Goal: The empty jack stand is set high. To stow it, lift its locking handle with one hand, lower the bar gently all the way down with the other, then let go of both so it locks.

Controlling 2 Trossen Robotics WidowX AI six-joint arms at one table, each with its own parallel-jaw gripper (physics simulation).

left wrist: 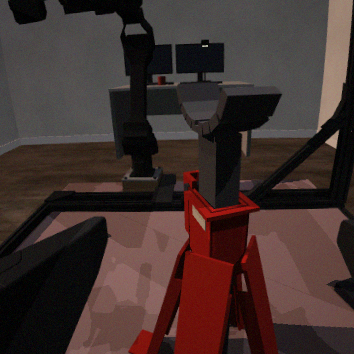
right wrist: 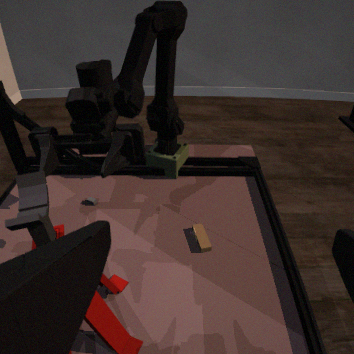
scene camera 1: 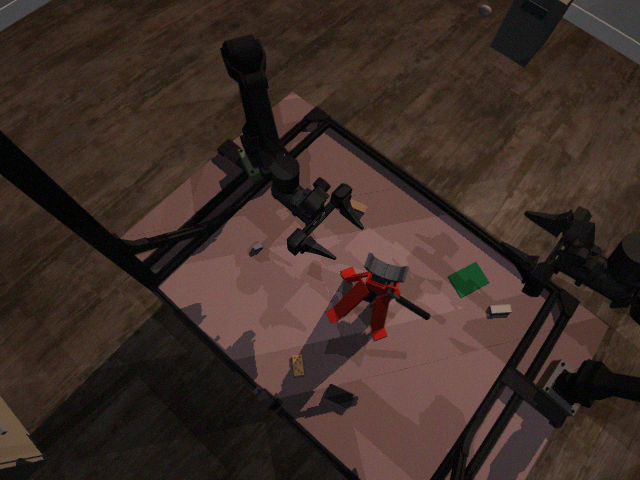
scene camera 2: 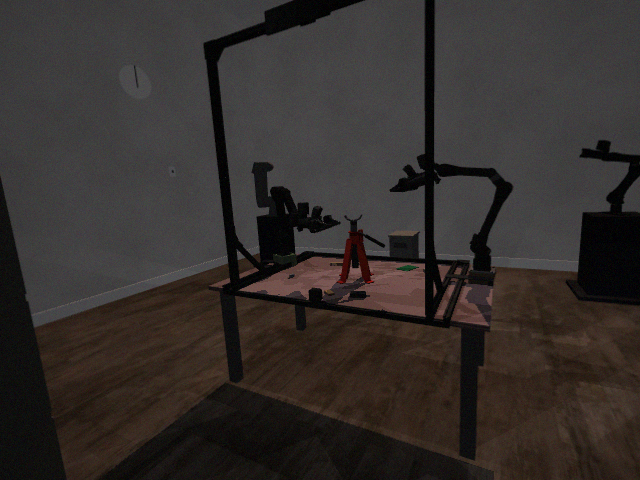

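Note:
The red jack stand stands upright on its legs. Its grey bar sticks up out of the collar, topped by a curved grey cradle. The black locking handle slopes down to the right; the left wrist view does not show it. My left gripper is open and empty, left of the cradle, near its height and apart from it. My right gripper is open and empty, higher up and right of the stand.
A green sheet and white block lie right of the stand. A tan block, small grey piece, yellow domino-like block and dark block lie around it. A black frame rims the table.

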